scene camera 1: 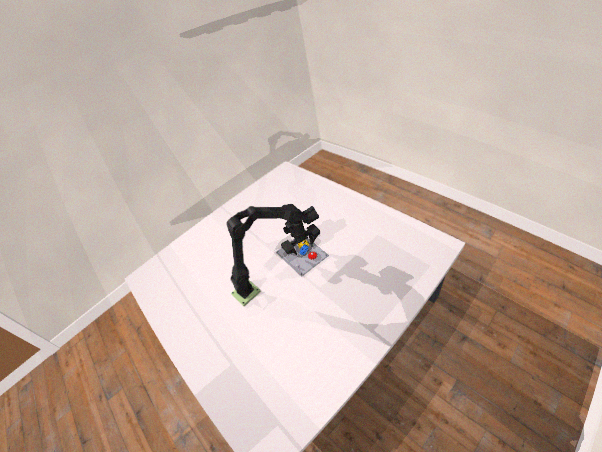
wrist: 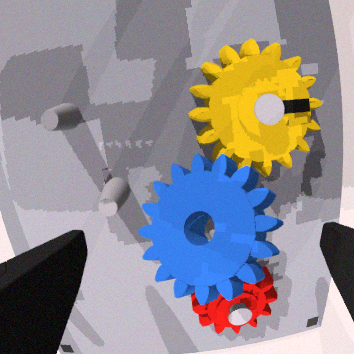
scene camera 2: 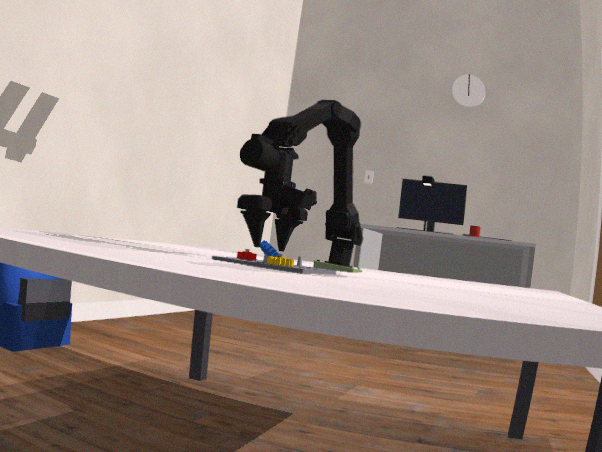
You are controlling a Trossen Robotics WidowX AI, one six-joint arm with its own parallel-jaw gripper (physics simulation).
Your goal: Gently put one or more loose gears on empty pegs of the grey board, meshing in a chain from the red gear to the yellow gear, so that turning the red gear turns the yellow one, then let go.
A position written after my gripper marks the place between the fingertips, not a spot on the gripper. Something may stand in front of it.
My gripper [scene camera 2: 269, 249] is open, with nothing in its grasp. Also in view: a blue gear [wrist: 218, 190]. Also in view: a grey board [wrist: 129, 75] and a red gear [wrist: 255, 296].
My gripper also shows in the wrist view [wrist: 207, 240].
